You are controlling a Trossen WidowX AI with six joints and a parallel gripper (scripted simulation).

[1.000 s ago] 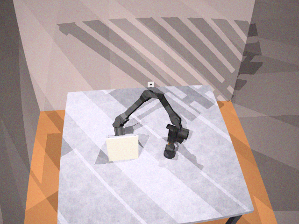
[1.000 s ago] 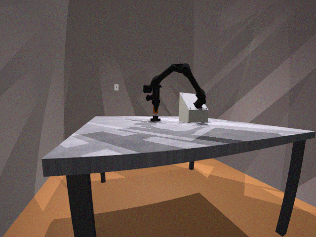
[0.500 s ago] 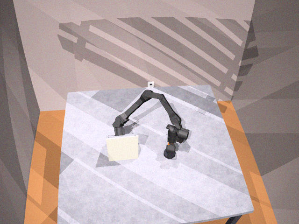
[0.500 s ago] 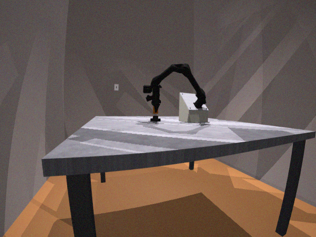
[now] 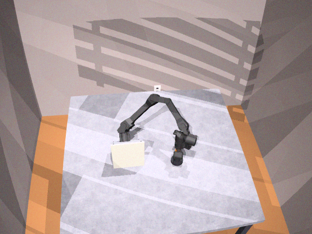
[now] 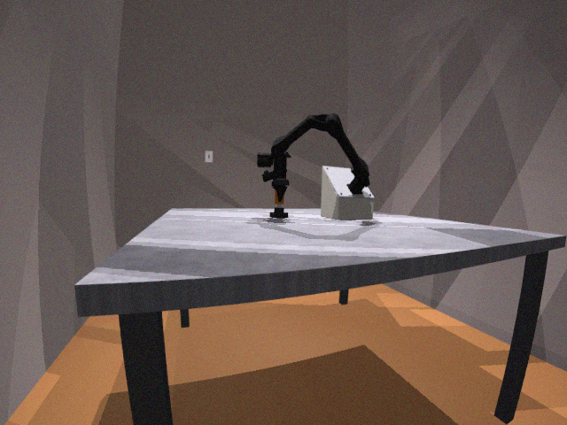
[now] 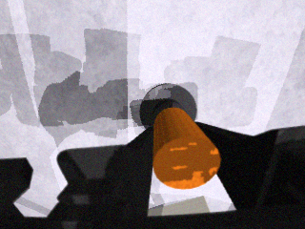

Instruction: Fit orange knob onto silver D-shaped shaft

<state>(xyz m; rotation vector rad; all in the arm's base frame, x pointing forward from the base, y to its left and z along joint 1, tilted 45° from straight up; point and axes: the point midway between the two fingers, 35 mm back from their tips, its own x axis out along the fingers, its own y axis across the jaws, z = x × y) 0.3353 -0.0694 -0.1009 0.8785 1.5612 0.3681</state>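
Right now my gripper tip is 30 mm below the orange knob. From my gripper tip the other things lie so: dark round pedestal (40 mm below).
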